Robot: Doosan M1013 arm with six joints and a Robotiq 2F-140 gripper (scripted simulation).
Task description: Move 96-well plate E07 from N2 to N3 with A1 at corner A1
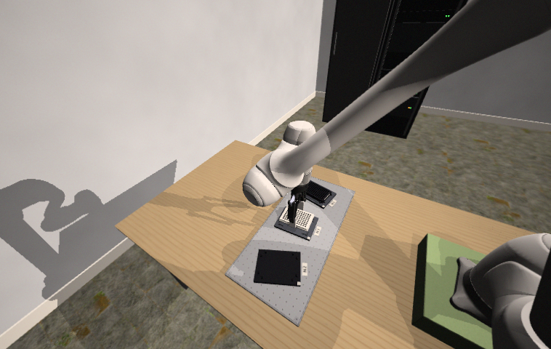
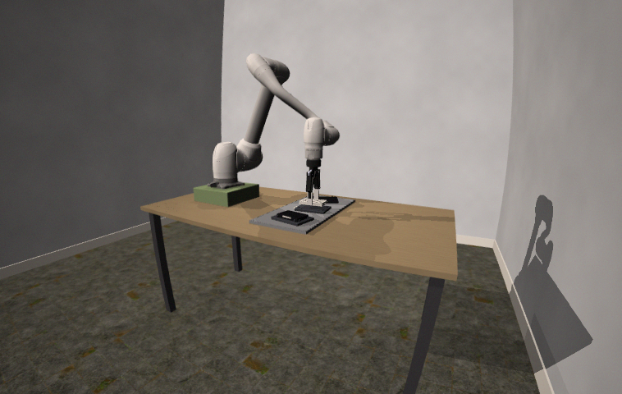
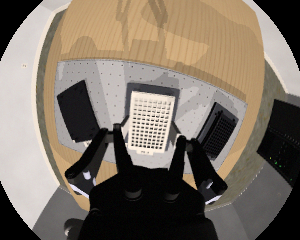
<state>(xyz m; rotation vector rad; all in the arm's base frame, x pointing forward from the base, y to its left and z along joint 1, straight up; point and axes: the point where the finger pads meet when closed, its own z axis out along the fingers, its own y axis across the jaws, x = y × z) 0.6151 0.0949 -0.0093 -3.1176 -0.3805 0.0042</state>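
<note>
The white 96-well plate E07 is 20 mm below my hand. Also, from my hand: landing nest N3: 60 mm below; then n2 label: 140 mm to the left, 140 mm behind, 60 mm below; then black plate E01: 200 mm to the right, 40 mm below, 30 mm ahead.
</note>
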